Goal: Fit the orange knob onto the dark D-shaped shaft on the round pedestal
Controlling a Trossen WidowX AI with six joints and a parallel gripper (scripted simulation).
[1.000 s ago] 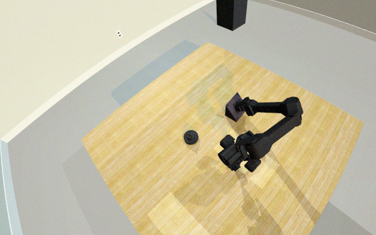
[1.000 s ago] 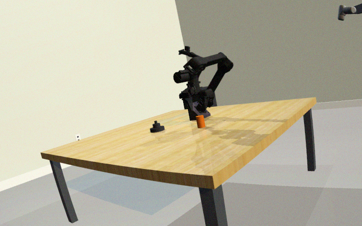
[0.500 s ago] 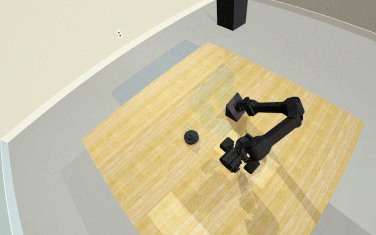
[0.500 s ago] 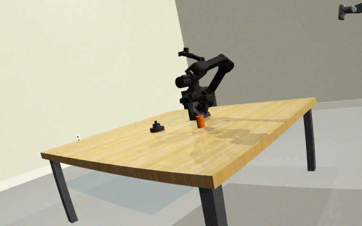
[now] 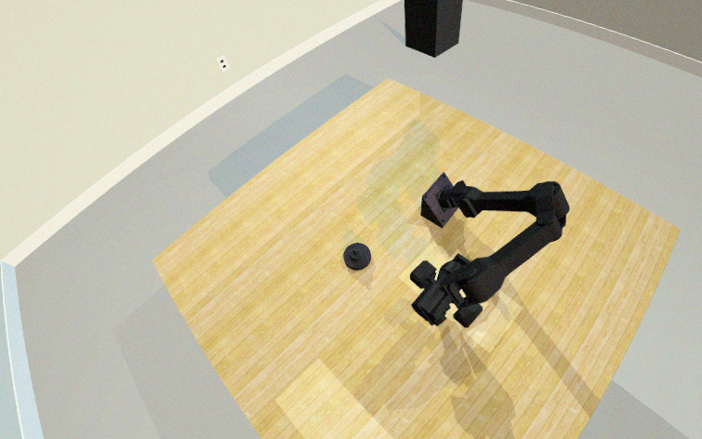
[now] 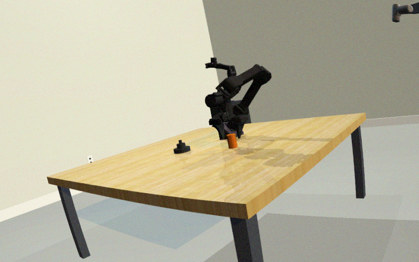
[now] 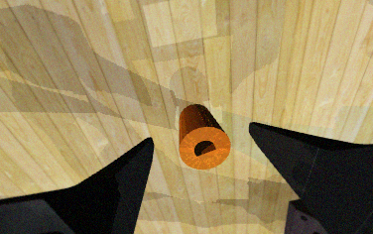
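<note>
Now: gripper tip 1 cm above the orange knob. Round my gripper tip: dark round pedestal: 6 cm ahead, 28 cm to the right, 1 cm below.
</note>
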